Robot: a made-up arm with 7 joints. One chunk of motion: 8 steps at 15 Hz.
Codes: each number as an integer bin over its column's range. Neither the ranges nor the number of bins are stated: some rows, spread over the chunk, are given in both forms.
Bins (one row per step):
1: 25 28 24 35 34 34
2: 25 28 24 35 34 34
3: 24 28 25 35 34 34
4: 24 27 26 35 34 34
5: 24 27 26 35 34 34
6: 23 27 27 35 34 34
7: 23 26 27 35 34 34
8: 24 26 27 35 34 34
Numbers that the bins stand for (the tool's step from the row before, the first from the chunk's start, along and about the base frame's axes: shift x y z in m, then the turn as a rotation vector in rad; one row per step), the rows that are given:
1: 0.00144 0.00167 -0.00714 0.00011 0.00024 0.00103
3: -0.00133 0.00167 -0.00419 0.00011 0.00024 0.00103
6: -0.00411 -0.00071 0.00171 0.00011 0.00024 0.00103
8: -0.00133 -0.00310 0.00171 0.00011 0.00024 0.00103
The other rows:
2: 0.00144 0.00167 -0.00714 0.00011 0.00024 0.00103
4: -0.00133 -0.00071 -0.00124 0.00011 0.00024 0.00103
5: -0.00133 -0.00071 -0.00124 0.00011 0.00024 0.00103
7: -0.00411 -0.00310 0.00171 0.00011 0.00024 0.00103

